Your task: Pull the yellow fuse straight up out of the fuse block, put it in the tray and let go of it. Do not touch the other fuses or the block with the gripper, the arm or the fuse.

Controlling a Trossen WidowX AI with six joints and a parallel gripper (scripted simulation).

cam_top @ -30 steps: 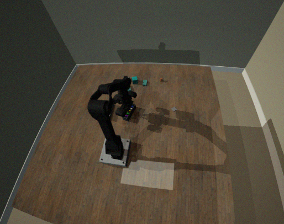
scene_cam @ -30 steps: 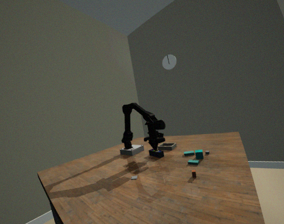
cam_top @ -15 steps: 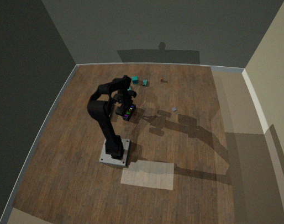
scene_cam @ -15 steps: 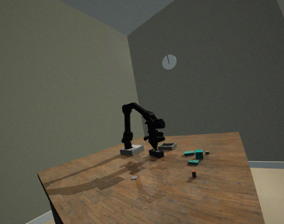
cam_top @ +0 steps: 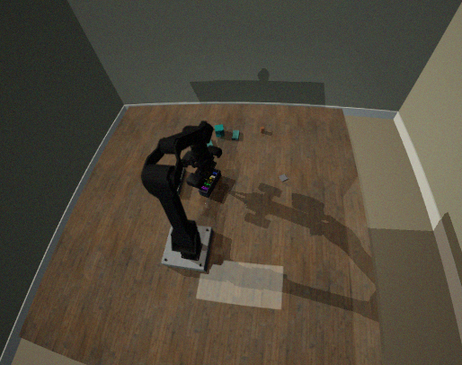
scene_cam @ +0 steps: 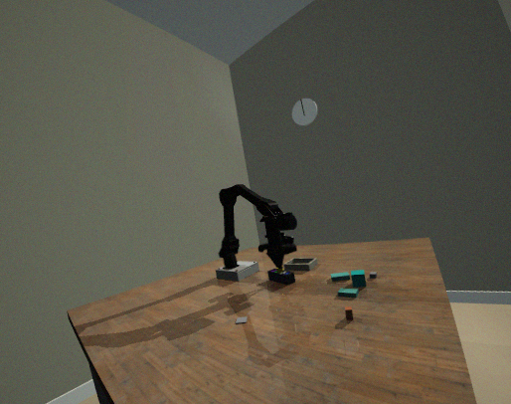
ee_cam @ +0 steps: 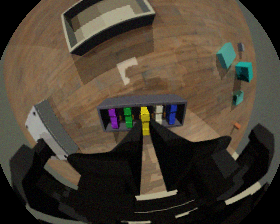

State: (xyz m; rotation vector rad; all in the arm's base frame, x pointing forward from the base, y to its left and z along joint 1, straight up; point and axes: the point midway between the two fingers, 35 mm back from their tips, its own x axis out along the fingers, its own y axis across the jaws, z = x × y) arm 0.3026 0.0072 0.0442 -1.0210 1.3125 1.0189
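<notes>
Now: the grey tray 18 cm to the left of my gripper tip, 5 cm below it and 1 cm behind it. Round my gripper tip: red-brown block: 34 cm ahead, 19 cm to the right, 4 cm below; then flat grey tile: 30 cm to the right, 7 cm ahead, 5 cm below; then yellow fuse: 1 cm below.
</notes>
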